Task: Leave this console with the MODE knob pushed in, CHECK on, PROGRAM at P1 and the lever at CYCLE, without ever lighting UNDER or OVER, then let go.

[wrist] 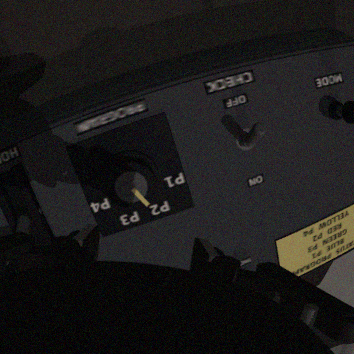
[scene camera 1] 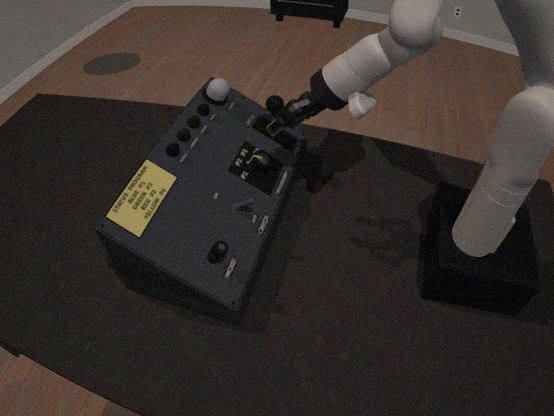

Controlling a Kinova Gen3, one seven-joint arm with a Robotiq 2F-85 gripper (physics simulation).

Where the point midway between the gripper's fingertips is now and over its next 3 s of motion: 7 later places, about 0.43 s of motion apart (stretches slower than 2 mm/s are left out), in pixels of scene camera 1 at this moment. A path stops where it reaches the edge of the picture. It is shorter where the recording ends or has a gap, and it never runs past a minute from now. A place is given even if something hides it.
The gripper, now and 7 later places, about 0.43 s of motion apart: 279, 128; 268, 132; 262, 140; 261, 140; 261, 137; 254, 135; 254, 138; 264, 137
